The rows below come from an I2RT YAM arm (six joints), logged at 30 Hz.
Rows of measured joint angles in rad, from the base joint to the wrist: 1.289 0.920 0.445 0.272 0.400 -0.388; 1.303 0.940 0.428 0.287 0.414 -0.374; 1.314 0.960 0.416 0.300 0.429 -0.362; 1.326 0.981 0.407 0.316 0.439 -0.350; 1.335 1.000 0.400 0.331 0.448 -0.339; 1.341 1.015 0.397 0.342 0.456 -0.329; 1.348 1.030 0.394 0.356 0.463 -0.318; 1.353 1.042 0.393 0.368 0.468 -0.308; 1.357 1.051 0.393 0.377 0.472 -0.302; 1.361 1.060 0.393 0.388 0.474 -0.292; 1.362 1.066 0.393 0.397 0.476 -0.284; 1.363 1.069 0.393 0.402 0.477 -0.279; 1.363 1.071 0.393 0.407 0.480 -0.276; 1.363 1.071 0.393 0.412 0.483 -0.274; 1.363 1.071 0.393 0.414 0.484 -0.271; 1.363 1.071 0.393 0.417 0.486 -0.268; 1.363 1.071 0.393 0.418 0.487 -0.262; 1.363 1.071 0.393 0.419 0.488 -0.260; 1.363 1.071 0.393 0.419 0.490 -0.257
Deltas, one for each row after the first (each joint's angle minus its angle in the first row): 0.014 0.020 -0.017 0.015 0.014 0.014; 0.025 0.040 -0.029 0.028 0.029 0.026; 0.037 0.061 -0.038 0.044 0.039 0.038; 0.046 0.080 -0.045 0.059 0.048 0.049; 0.052 0.095 -0.048 0.070 0.056 0.059; 0.059 0.110 -0.051 0.084 0.063 0.070; 0.064 0.122 -0.052 0.096 0.068 0.080; 0.068 0.131 -0.052 0.105 0.072 0.086; 0.072 0.140 -0.052 0.116 0.074 0.096; 0.073 0.146 -0.052 0.125 0.076 0.104; 0.074 0.149 -0.052 0.130 0.077 0.109; 0.074 0.151 -0.052 0.135 0.080 0.112; 0.074 0.151 -0.052 0.140 0.083 0.114; 0.074 0.151 -0.052 0.142 0.084 0.117; 0.074 0.151 -0.052 0.145 0.086 0.120; 0.074 0.151 -0.052 0.146 0.087 0.126; 0.074 0.151 -0.052 0.147 0.088 0.128; 0.074 0.151 -0.052 0.147 0.090 0.131
